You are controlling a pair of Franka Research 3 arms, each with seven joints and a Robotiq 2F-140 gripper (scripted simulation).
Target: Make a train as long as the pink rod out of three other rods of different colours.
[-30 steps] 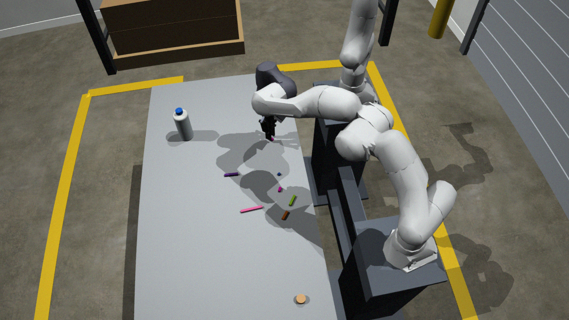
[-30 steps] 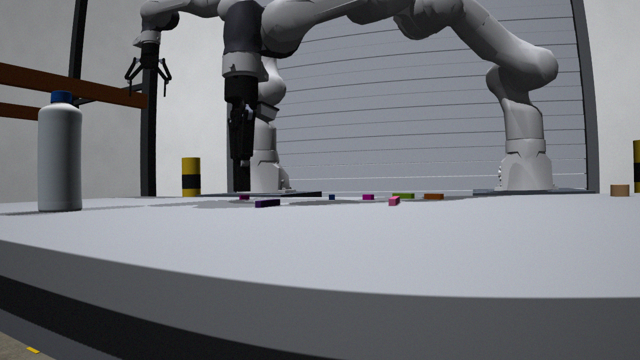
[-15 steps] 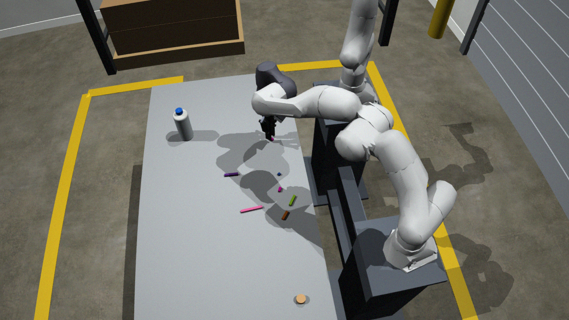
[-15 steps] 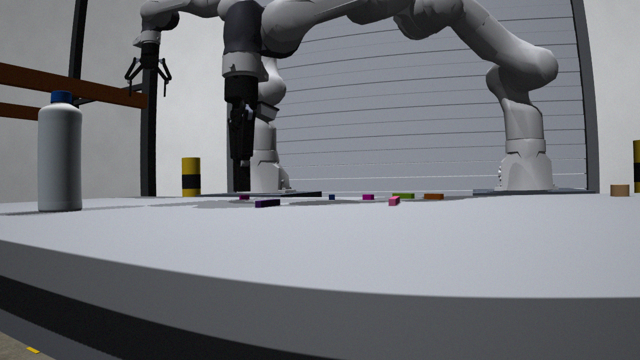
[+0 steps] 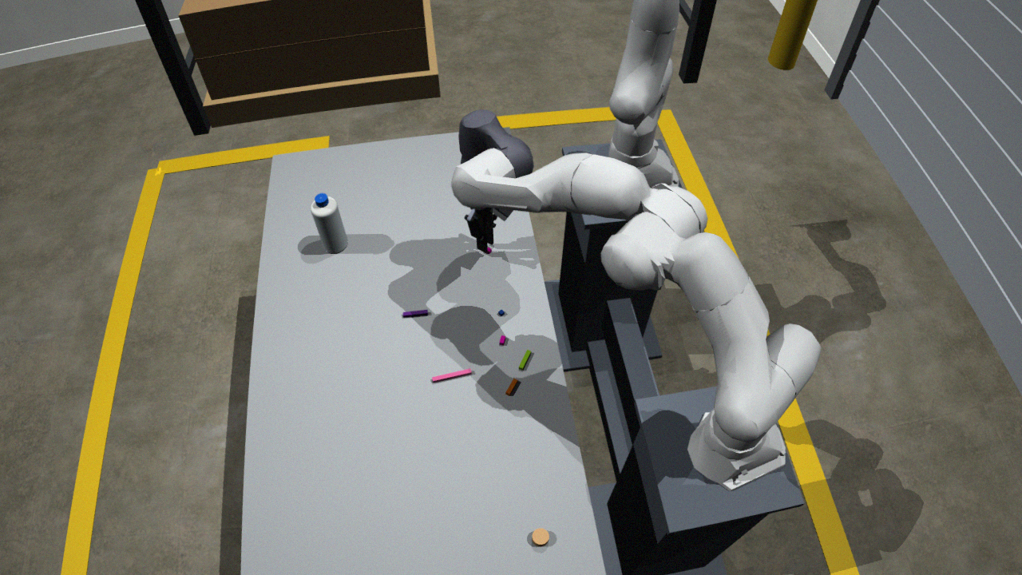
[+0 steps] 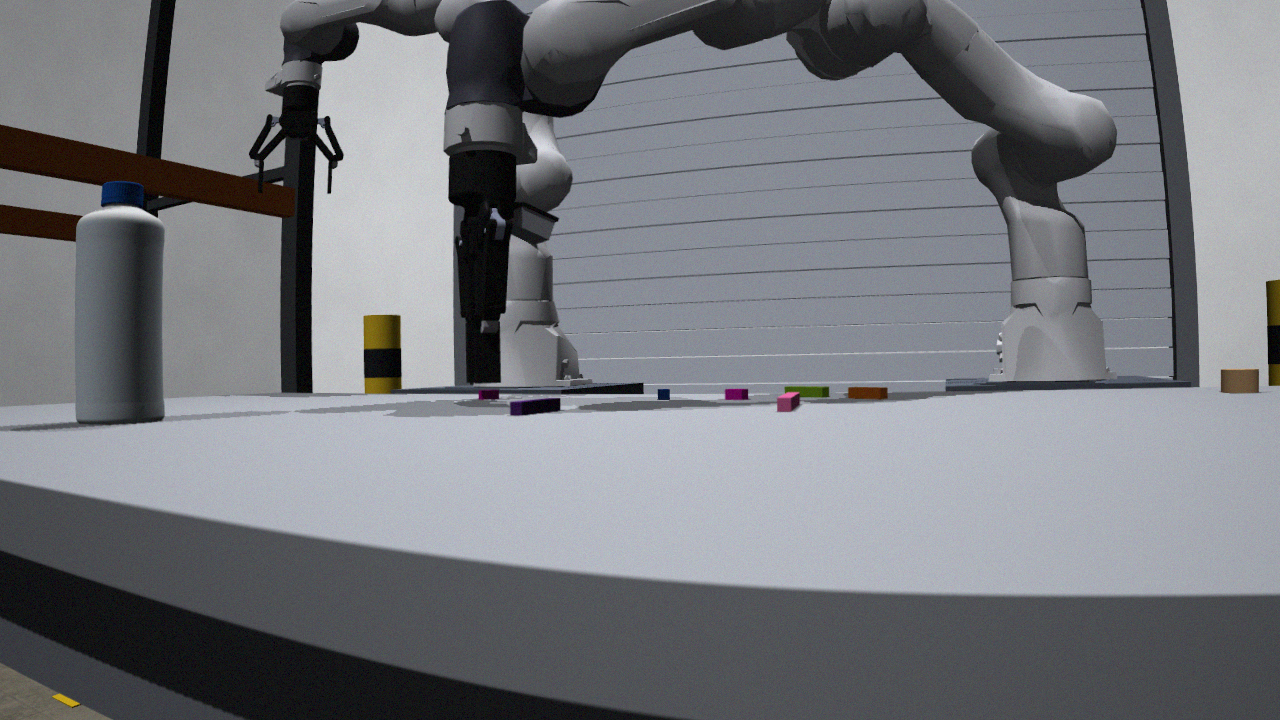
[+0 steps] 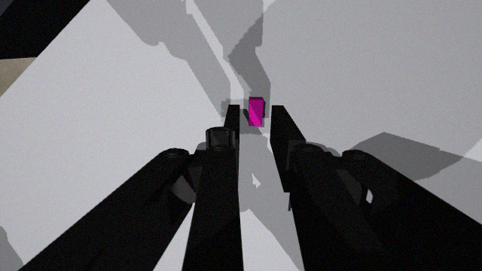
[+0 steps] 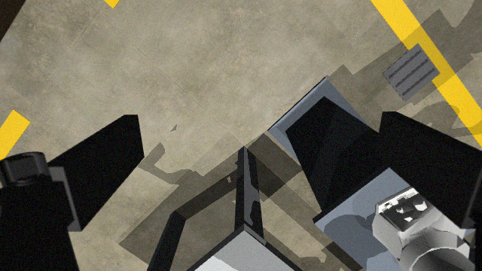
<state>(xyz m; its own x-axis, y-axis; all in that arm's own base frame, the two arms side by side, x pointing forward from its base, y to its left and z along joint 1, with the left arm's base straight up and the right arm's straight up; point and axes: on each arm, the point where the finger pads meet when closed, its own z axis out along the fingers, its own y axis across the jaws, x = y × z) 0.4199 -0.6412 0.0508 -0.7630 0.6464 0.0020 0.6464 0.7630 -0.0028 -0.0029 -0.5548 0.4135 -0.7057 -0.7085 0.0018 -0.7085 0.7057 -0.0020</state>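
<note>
The magenta rod lies 5 cm below my left hand. Also, from my left hand: purple rod: 19 cm ahead, 17 cm to the left, 5 cm below; lime rod: 34 cm to the left, 5 cm below, 5 cm behind; blue rod: 20 cm to the left, 5 cm below, 1 cm behind.
</note>
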